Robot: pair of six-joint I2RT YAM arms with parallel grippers.
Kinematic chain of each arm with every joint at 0, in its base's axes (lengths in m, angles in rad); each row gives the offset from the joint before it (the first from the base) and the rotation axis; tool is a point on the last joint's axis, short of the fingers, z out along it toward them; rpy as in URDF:
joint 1: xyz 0 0 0.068 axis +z
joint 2: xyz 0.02 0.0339 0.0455 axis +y
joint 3: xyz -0.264 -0.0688 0 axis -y
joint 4: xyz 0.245 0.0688 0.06 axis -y
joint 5: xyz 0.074 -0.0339 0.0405 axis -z
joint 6: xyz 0.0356 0 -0.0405 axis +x
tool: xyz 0 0 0 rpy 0 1.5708 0
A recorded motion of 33 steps. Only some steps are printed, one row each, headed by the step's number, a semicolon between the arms.
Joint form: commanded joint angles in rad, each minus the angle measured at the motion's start. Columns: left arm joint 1, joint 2, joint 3, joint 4, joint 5, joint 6; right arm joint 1, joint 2, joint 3, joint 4, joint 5, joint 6.
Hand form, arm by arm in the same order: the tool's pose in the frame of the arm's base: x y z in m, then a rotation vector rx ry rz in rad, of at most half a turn. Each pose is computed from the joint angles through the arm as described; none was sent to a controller.
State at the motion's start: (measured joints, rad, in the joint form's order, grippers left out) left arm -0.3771 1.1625 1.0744 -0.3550 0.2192 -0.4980; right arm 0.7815 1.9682 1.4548 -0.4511 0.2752 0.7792
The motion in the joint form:
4: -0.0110 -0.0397 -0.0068 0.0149 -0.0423 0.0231; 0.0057 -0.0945 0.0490 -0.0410 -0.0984 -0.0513
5: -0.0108 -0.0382 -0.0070 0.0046 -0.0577 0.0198; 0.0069 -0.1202 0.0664 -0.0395 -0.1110 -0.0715
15: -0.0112 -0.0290 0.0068 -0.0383 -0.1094 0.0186; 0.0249 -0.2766 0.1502 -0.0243 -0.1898 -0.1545
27: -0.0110 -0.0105 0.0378 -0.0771 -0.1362 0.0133; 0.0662 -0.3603 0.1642 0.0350 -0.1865 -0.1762
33: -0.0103 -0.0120 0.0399 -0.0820 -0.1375 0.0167; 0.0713 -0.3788 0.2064 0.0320 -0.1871 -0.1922
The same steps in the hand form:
4: 0.2329 -0.1020 0.3558 0.0318 2.0338 -0.7294; 0.3008 0.2930 0.2501 0.0077 2.4712 0.4690
5: 0.2332 -0.1015 0.3544 0.0164 2.0446 -0.7135; 0.2989 0.2925 0.2660 -0.0190 2.4363 0.5084
15: 0.2343 -0.1000 0.3526 -0.0227 2.0766 -0.6537; 0.2747 0.2821 0.3558 -0.1495 2.2197 0.7338
27: 0.2371 -0.1001 0.3551 -0.0480 2.0995 -0.6224; 0.2503 0.2789 0.3969 -0.1930 2.0672 0.8388
33: 0.2366 -0.0997 0.3557 -0.0461 2.1001 -0.6182; 0.2444 0.2750 0.4176 -0.2055 2.0080 0.8663

